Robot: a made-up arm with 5 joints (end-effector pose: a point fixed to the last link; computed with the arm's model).
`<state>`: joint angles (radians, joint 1 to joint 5).
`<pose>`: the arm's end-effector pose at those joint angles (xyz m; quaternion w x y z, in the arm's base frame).
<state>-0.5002 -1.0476 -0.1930 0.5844 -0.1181</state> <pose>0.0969 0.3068 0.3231 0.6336 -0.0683 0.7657 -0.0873</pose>
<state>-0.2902 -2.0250 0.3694 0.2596 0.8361</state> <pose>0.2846 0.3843 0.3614 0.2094 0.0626 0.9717 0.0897</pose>
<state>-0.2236 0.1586 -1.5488 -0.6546 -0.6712</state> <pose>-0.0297 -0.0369 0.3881 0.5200 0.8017 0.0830 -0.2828</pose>
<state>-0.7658 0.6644 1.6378 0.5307 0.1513</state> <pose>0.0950 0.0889 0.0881 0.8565 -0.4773 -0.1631 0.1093</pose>
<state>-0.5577 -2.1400 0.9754 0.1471 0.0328</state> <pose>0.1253 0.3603 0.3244 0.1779 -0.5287 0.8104 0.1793</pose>
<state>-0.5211 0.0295 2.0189 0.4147 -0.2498</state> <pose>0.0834 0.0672 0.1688 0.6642 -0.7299 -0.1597 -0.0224</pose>
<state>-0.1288 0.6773 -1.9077 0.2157 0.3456</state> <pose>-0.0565 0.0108 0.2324 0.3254 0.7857 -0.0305 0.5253</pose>
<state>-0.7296 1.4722 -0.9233 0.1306 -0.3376</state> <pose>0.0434 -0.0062 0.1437 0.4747 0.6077 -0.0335 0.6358</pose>
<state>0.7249 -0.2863 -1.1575 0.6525 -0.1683</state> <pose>0.1834 0.2713 0.3987 0.5708 0.7472 0.2512 -0.2299</pose>
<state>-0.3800 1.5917 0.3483 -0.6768 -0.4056</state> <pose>-0.0572 0.1673 -0.0350 0.4843 0.3652 -0.7701 0.1976</pose>
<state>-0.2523 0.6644 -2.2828 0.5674 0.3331</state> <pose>0.0111 0.0034 0.2401 0.0601 0.7755 0.1144 0.6180</pose>
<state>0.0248 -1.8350 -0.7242 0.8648 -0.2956</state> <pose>0.2434 0.3287 0.2142 0.0935 0.2169 0.8262 -0.5115</pose>
